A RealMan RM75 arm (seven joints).
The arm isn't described. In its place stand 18 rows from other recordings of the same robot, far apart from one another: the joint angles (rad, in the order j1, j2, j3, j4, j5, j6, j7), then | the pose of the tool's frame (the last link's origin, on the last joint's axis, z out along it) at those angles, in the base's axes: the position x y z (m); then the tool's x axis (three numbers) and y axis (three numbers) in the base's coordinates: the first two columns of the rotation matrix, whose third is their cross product.
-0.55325, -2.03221, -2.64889, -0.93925, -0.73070, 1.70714, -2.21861 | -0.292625 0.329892 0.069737 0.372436 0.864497 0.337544 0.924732 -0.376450 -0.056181
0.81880, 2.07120, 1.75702, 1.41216, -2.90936, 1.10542, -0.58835 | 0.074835 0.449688 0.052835 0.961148 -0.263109 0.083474 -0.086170 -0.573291 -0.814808
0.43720, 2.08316, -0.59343, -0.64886, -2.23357, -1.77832, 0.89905 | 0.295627 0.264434 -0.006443 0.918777 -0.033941 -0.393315 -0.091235 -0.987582 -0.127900
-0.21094, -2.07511, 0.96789, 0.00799, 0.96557, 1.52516, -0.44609 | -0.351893 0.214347 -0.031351 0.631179 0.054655 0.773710 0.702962 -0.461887 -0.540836
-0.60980, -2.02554, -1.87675, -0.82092, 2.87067, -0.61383, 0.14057 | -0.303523 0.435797 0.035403 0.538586 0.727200 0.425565 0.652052 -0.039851 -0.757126
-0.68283, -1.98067, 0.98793, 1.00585, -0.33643, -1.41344, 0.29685 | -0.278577 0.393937 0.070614 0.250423 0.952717 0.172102 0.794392 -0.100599 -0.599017
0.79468, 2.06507, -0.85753, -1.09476, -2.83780, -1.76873, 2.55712 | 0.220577 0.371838 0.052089 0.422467 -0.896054 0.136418 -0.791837 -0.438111 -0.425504
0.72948, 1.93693, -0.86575, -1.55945, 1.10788, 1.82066, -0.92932 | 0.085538 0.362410 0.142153 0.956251 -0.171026 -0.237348 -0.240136 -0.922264 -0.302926
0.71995, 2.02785, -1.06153, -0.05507, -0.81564, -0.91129, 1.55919 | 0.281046 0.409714 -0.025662 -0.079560 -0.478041 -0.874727 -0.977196 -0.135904 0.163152
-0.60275, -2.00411, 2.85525, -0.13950, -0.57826, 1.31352, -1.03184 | -0.312232 0.331345 -0.027527 0.616077 0.397596 0.679976 0.710360 -0.653449 -0.261520
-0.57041, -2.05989, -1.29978, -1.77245, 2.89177, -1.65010, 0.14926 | -0.114245 0.316625 -0.007862 0.766480 0.570833 -0.294377 0.267066 -0.700104 -0.662216
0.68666, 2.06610, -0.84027, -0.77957, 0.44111, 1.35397, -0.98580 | 0.291881 0.367112 0.001883 0.611458 -0.787971 0.072253 -0.712496 -0.587999 -0.382893
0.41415, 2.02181, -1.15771, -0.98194, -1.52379, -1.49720, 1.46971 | 0.192638 0.334855 0.027340 0.804081 -0.097983 -0.586389 -0.245144 -0.953216 -0.176873
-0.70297, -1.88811, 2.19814, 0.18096, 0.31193, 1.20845, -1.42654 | -0.247937 0.361926 -0.040587 0.528475 0.606790 0.593734 0.730478 -0.681374 0.046168
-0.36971, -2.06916, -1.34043, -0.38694, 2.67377, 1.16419, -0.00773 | -0.301341 0.350711 0.030136 0.729134 -0.261126 0.632595 0.648089 -0.033515 -0.760827
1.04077, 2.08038, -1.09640, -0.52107, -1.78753, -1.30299, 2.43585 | 0.067379 0.409283 -0.062989 0.456261 -0.845311 -0.277984 -0.795156 -0.527535 0.299054
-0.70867, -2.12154, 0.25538, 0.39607, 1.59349, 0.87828, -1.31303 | -0.290700 0.428384 0.030523 0.313459 0.237060 0.919536 0.941252 -0.205698 -0.267832
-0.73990, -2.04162, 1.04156, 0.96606, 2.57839, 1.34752, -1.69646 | -0.221818 0.407424 0.019165 0.943925 0.186721 -0.272289 0.081784 -0.931249 -0.355087
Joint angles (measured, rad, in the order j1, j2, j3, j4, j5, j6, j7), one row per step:
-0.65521, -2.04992, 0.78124, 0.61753, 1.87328, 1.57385, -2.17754
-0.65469, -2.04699, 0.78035, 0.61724, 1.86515, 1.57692, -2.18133
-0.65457, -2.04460, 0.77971, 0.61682, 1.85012, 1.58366, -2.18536
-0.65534, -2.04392, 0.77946, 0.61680, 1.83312, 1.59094, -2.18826
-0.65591, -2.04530, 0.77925, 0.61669, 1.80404, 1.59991, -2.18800
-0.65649, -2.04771, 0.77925, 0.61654, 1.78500, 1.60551, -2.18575
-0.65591, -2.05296, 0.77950, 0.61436, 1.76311, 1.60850, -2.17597
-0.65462, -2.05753, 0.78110, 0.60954, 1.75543, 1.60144, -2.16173
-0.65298, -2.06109, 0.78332, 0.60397, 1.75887, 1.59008, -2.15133
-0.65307, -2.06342, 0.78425, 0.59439, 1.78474, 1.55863, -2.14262
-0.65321, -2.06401, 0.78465, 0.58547, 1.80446, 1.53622, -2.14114
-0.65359, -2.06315, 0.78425, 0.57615, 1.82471, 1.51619, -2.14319
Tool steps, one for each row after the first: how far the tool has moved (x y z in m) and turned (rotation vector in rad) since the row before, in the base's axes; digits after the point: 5 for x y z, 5 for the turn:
0.00026, 0.00043, 0.00187, 0.00196, -0.00761, 0.00260
0.00146, 0.00032, 0.00219, 0.00188, -0.01552, 0.00024
0.00237, 0.00030, 0.00174, 0.00198, -0.01814, -0.00245
0.00397, 0.00038, 0.00205, 0.00695, -0.03019, -0.00584
0.00289, 0.00008, 0.00080, 0.00492, -0.02023, -0.00558
0.00286, -0.00027, -0.00033, 0.00925, -0.02259, -0.00733
0.00024, -0.00012, -0.00204, 0.00957, -0.00478, -0.00248
-0.00146, -0.00023, -0.00296, 0.00437, 0.00655, 0.00353
-0.00506, 0.00120, -0.00515, 0.00442, 0.03265, 0.01798
-0.00419, 0.00065, -0.00362, -0.00077, 0.02330, 0.01713
-0.00439, 0.00050, -0.00299, -0.00330, 0.02251, 0.01833

